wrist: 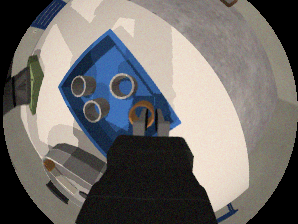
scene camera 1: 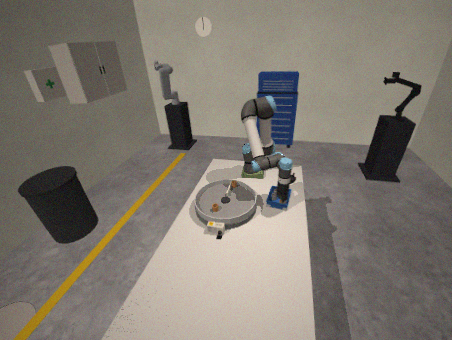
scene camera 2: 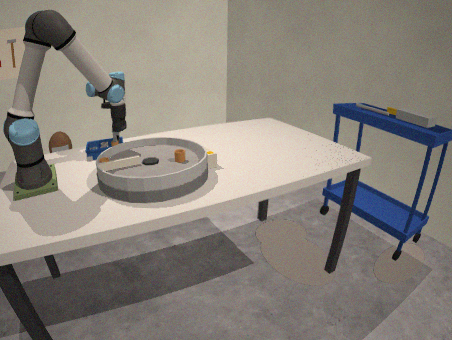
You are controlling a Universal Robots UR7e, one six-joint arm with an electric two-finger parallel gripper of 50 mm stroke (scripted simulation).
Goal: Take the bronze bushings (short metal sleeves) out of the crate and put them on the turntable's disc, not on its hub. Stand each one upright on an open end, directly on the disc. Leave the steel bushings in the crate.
Observation:
In view: the gripper [wrist: 151, 115] and a crate [wrist: 106, 57].

